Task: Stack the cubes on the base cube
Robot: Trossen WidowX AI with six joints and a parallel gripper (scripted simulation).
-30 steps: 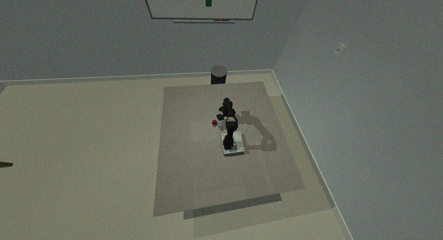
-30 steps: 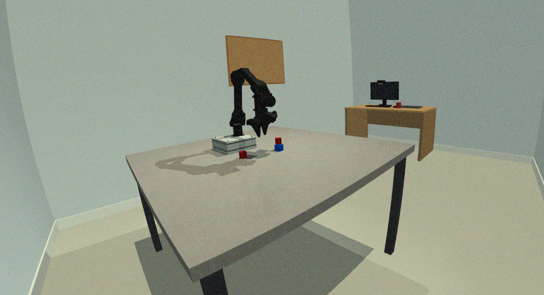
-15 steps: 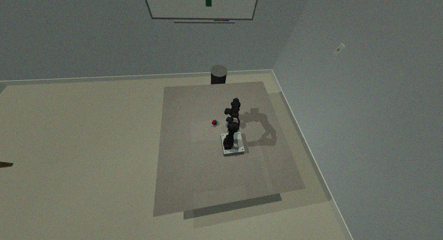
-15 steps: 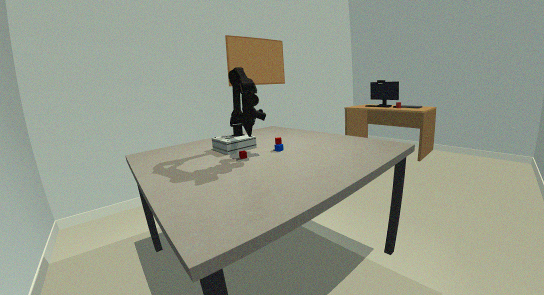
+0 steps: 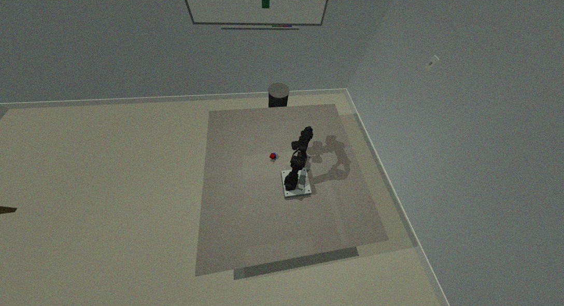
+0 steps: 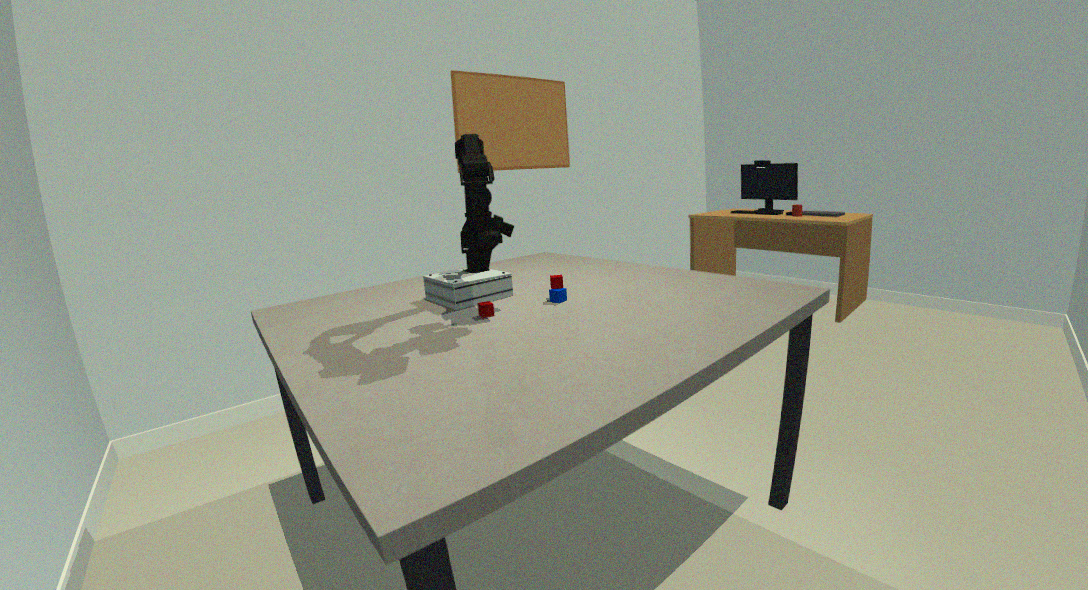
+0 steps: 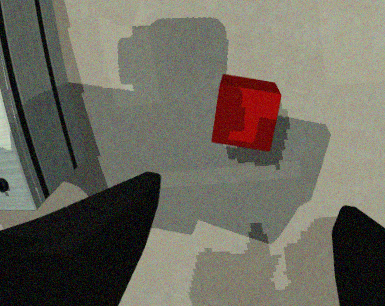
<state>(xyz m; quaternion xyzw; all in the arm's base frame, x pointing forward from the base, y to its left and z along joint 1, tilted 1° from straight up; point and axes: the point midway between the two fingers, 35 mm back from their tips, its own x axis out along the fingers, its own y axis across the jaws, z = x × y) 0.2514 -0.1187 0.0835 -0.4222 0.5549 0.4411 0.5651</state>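
Now: gripper tip 21 cm to the right of the blue cube, 11 cm above it and 4 cm short of it.
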